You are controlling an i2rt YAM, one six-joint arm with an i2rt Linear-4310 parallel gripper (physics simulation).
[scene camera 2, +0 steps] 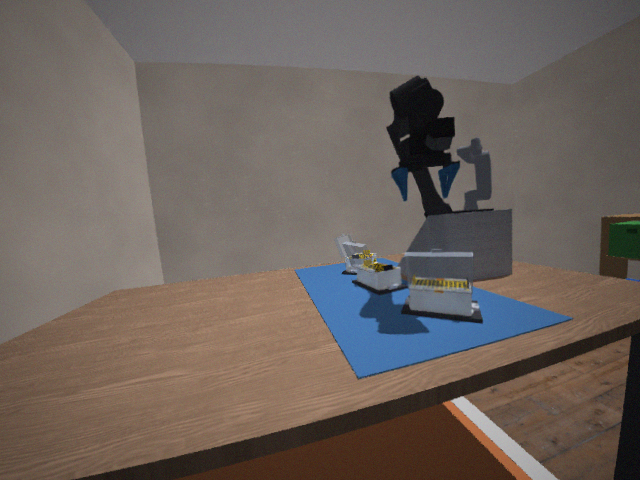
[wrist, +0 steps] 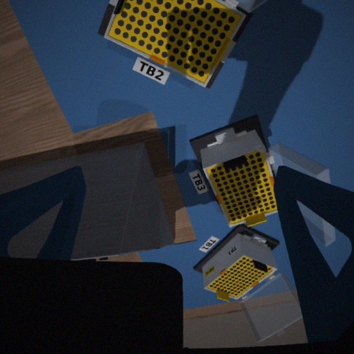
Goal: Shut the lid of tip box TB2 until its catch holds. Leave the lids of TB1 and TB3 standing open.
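Places are measured from the arm's base along level axes (x ahead, y right, z down), in centimetres.
Where they show: gripper, between the fingertips: (scene camera 2: pixel 425 199); arm's base, origin of its link: (scene camera 2: pixel 452 239).
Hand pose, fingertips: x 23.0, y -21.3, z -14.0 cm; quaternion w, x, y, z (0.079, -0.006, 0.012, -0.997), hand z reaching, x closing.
Observation:
Each offset is from my fingertips to the centre of the thing. "spot": to the spot under its first point. Level surfaces: height alone.
Tip box TB2 @(dx -0.2, dy -4.4, dz +22.1 cm) (scene camera 2: pixel 439 302) (wrist: pixel 172 35) is the nearest box in the scene view and lies at the top of the wrist view, cut off by the frame. Its clear lid @(spot: dx +5.1, dy -12.3, dz +13.1 cm) (scene camera 2: pixel 439 264) stands upright and open. TB3 @(dx +5.7, dy +17.5, dz +22.1 cm) (scene camera 2: pixel 378 280) (wrist: pixel 240 190) is the middle box, its clear lid (wrist: pixel 300 165) open. TB1 (scene camera 2: pixel 352 265) (wrist: pixel 237 272) is the farthest, its clear lid (scene camera 2: pixel 341 246) (wrist: pixel 272 307) open too. My gripper (scene camera 2: pixel 424 198) (wrist: pixel 179 176) is open and empty, high above the boxes. TB2's catch is too small to make out.
The boxes stand on dark bases on a blue mat @(dz +25.5 cm) (scene camera 2: pixel 336 304) (wrist: pixel 75 65). The mat lies on a wooden table @(dz +25.7 cm) (scene camera 2: pixel 180 351) (wrist: pixel 25 90). The grey robot pedestal (scene camera 2: pixel 480 237) (wrist: pixel 115 200) stands behind the boxes in the scene view. A green box (scene camera 2: pixel 625 240) is at the far right.

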